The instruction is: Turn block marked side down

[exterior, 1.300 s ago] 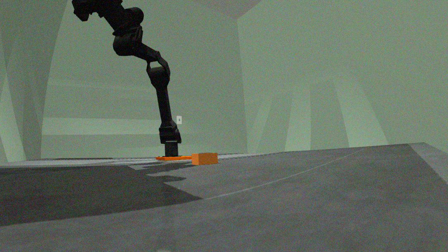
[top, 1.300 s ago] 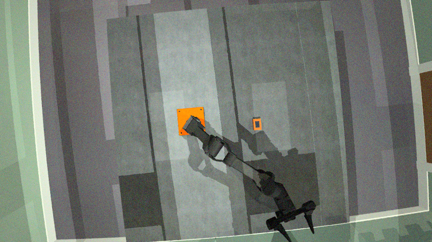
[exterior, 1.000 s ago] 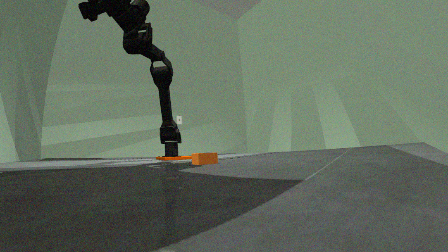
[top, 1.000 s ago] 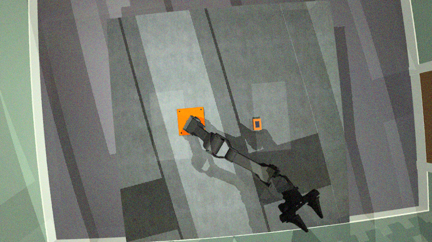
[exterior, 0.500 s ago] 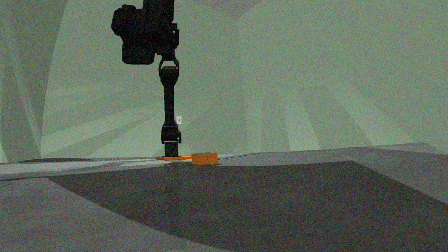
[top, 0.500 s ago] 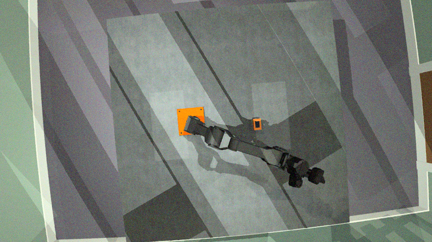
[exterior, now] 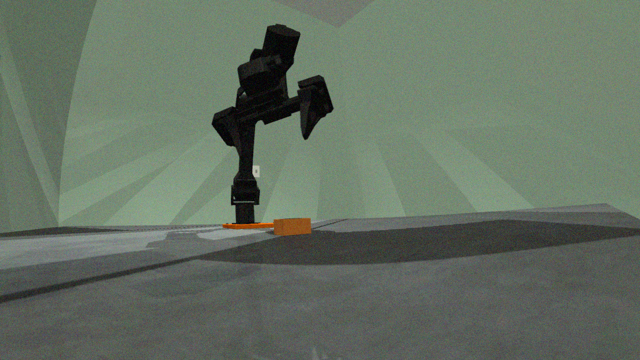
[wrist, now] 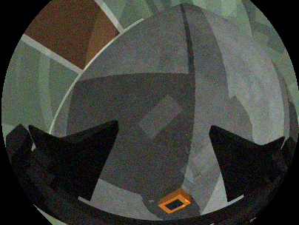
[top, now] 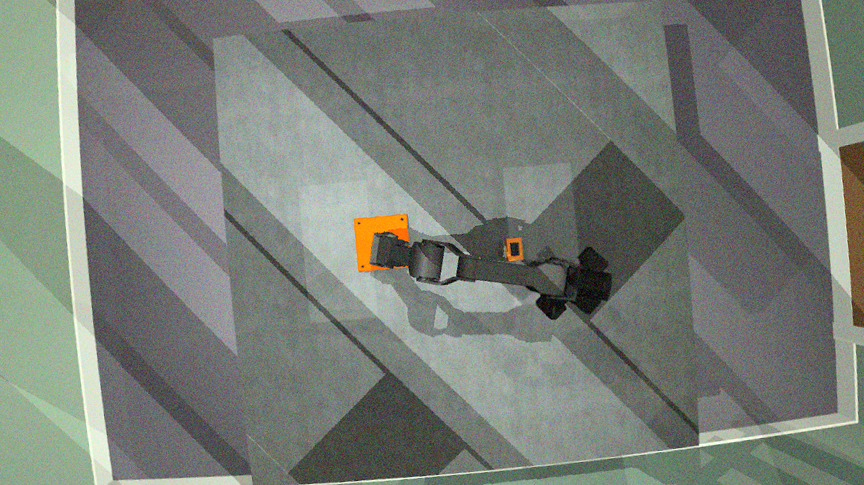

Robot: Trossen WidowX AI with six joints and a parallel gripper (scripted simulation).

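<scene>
Now: the orange block 13 cm to the left of my gripper tip, 11 cm behind it and 10 cm below it.
</scene>
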